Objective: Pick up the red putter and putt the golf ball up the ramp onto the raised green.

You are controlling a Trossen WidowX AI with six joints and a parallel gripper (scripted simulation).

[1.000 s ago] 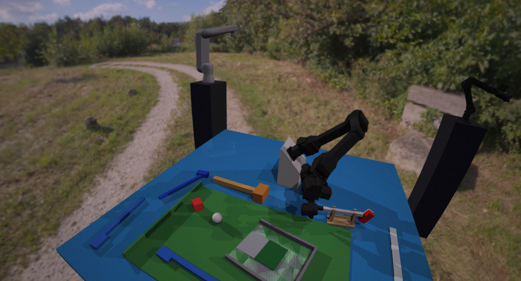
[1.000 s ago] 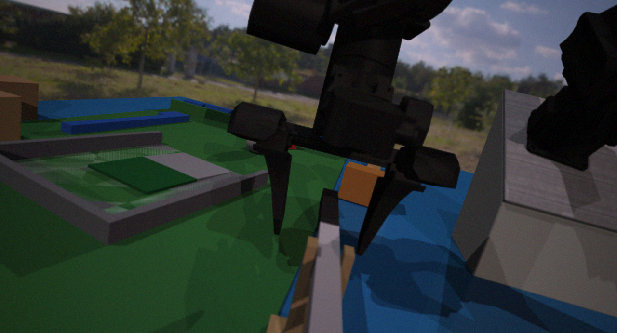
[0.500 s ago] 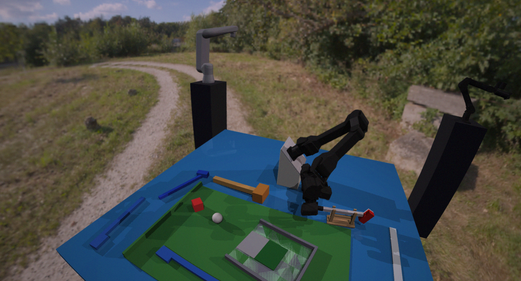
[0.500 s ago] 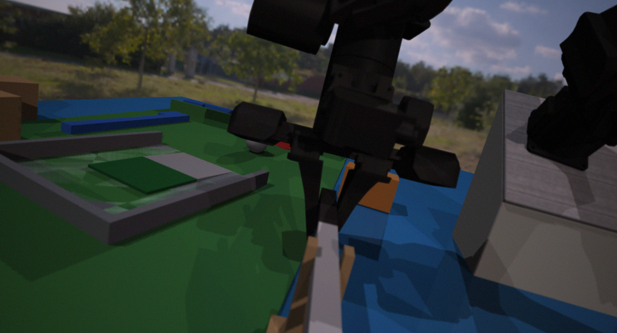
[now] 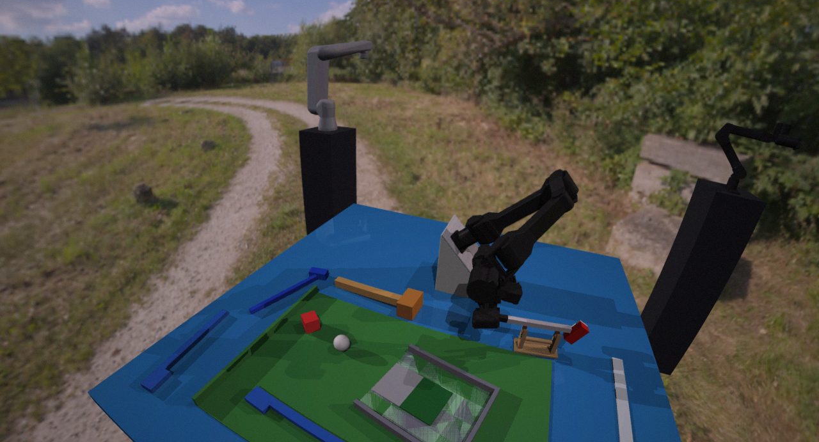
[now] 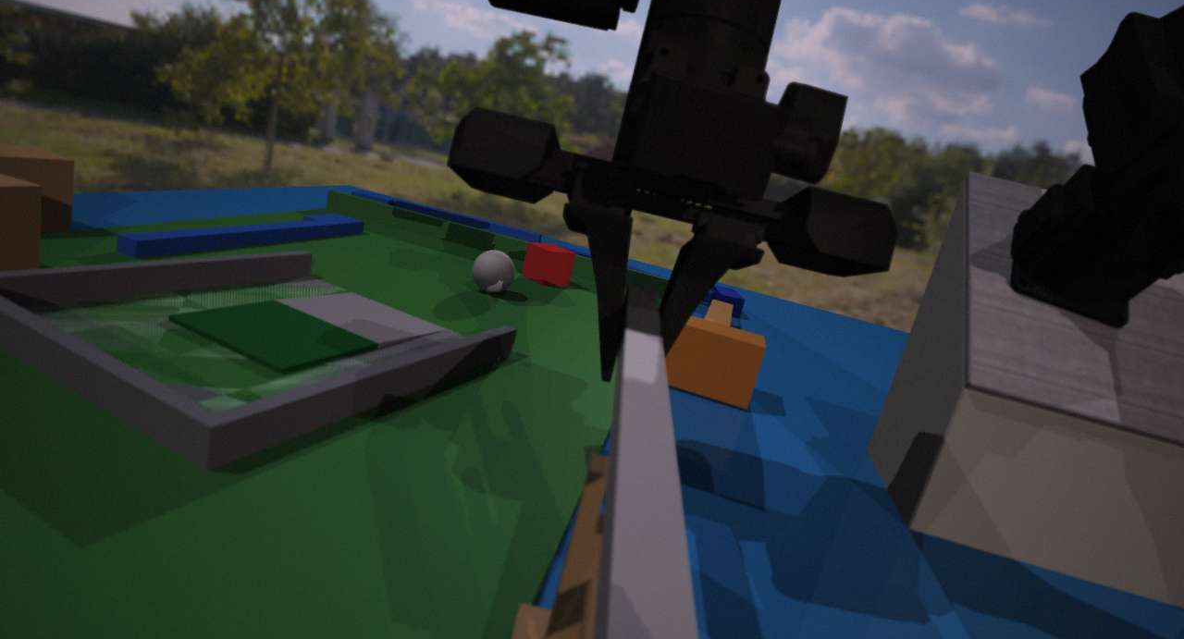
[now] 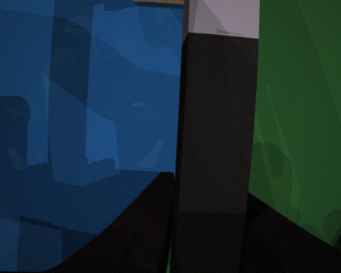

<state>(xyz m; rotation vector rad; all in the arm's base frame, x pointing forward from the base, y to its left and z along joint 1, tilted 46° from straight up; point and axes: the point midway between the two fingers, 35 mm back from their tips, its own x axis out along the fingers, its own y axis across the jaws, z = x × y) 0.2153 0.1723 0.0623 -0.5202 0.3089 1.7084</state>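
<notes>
Now: gripper tip 110 mm to the right of the red putter, 30 mm past it and 20 mm below it. The rest, counted from my gripper tip: white golf ball 330 mm to the right, 200 mm ahead, 40 mm below; then wooden stand 140 mm to the left, 30 mm below, 30 mm behind; then grey strip 370 mm to the left, 70 mm below, 60 mm ahead.
</notes>
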